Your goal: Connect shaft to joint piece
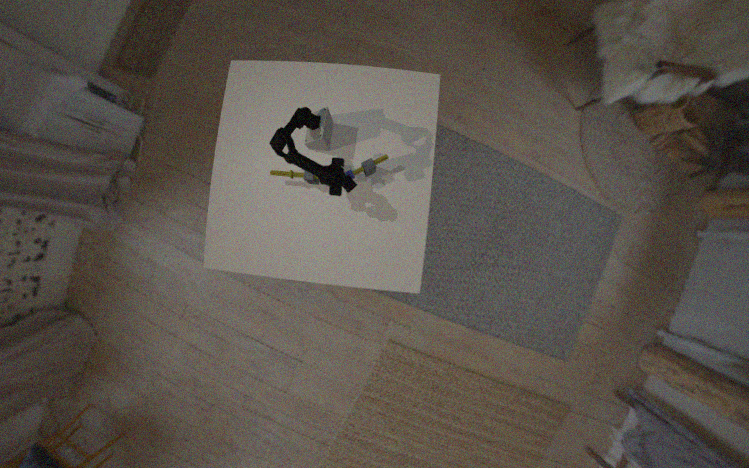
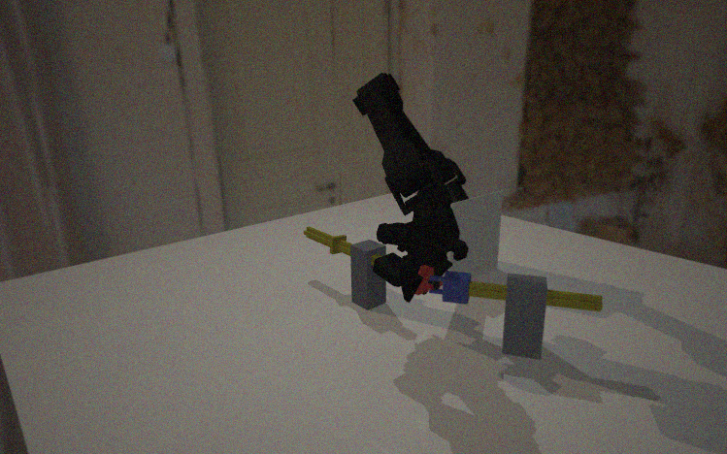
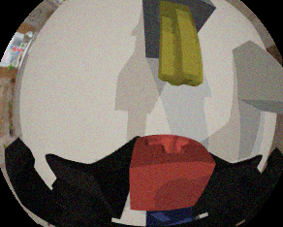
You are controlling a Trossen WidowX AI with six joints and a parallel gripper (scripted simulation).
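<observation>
Right now my gripper tip is 10 mm to the right of the red joint piece and 40 mm below it.
</observation>
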